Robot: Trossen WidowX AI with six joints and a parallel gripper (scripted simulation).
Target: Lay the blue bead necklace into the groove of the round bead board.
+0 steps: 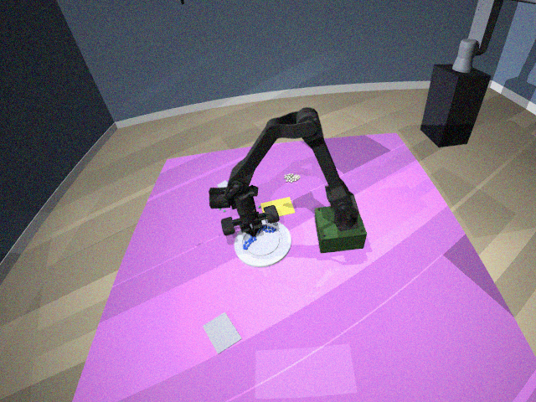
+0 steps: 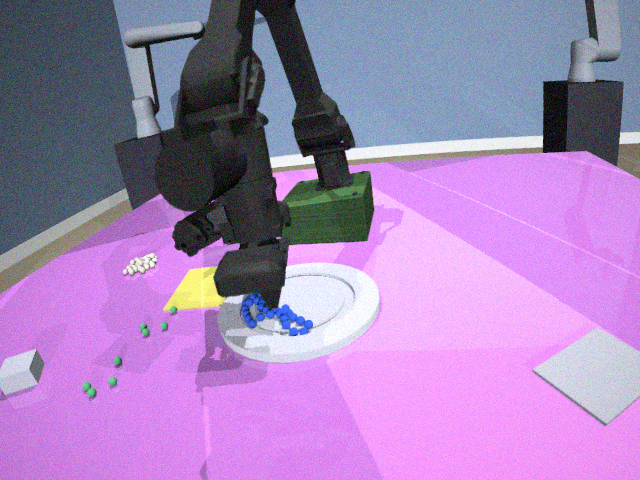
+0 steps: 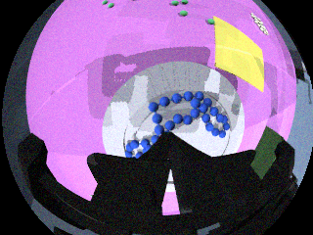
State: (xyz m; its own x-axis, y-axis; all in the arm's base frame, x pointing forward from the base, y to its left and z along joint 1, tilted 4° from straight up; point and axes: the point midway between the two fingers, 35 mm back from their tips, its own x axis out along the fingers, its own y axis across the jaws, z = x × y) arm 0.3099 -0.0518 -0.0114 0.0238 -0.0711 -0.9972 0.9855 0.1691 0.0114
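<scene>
Now: the round white bead board 3 cm behind my gripper tip, 2 cm to the left of it and 1 cm below it. From my gripper tip the other things lie so: yellow sheet (10 cm behind, 14 cm to the right, 2 cm below); grey tile (12 cm ahead, 33 cm to the left, 2 cm below); cube (12 cm ahead, 31 cm to the right, 1 cm below).
</scene>
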